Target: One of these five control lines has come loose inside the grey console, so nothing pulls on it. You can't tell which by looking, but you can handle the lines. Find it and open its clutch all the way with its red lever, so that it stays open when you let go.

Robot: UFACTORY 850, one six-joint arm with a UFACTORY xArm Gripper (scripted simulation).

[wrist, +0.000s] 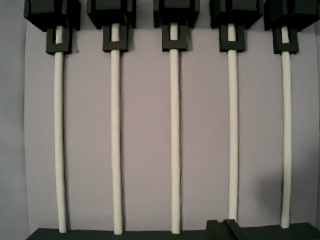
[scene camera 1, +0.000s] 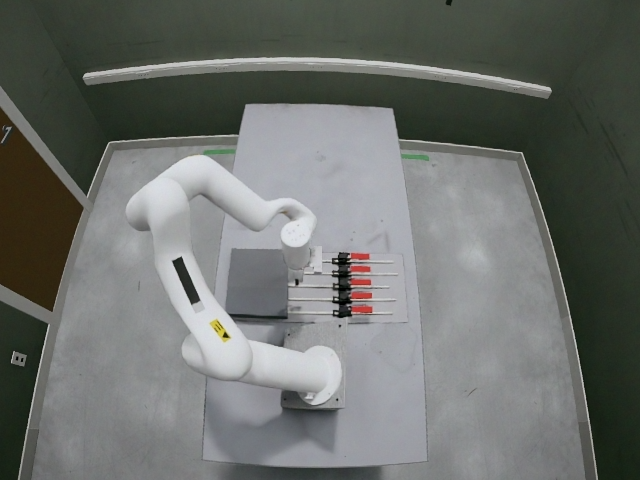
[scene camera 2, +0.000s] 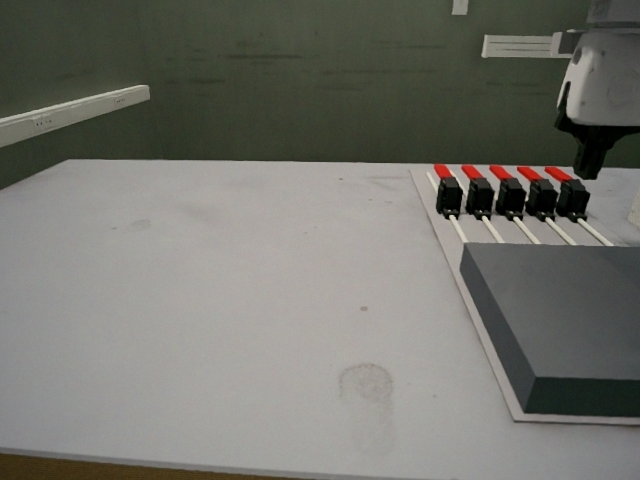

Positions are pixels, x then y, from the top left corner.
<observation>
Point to a thin pale baseplate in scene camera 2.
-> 423, 185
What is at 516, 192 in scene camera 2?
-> A clutch.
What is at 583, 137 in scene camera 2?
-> The gripper.
</observation>
